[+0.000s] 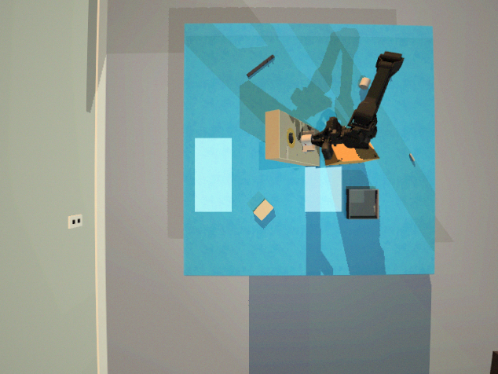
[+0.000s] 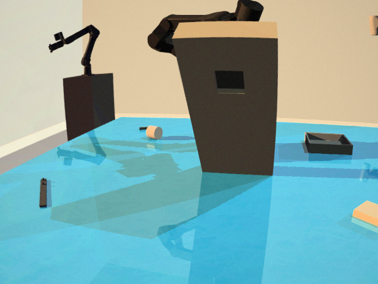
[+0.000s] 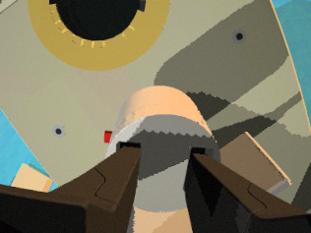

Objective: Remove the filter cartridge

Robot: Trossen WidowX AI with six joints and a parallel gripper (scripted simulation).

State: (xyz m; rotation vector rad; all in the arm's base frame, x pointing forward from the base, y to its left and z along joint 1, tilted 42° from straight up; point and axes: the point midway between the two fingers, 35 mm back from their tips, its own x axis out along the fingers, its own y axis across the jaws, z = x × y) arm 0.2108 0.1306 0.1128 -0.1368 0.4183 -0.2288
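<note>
Right now my gripper tip is 10 mm short of the round filter cartridge and 10 mm above it. Also, from my gripper tip: tray (350 mm behind, 250 mm to the left, 230 mm below); dark rod (430 mm behind, 450 mm to the right, 240 mm below); peg (590 mm behind, 10 mm to the right, 240 mm below).
</note>
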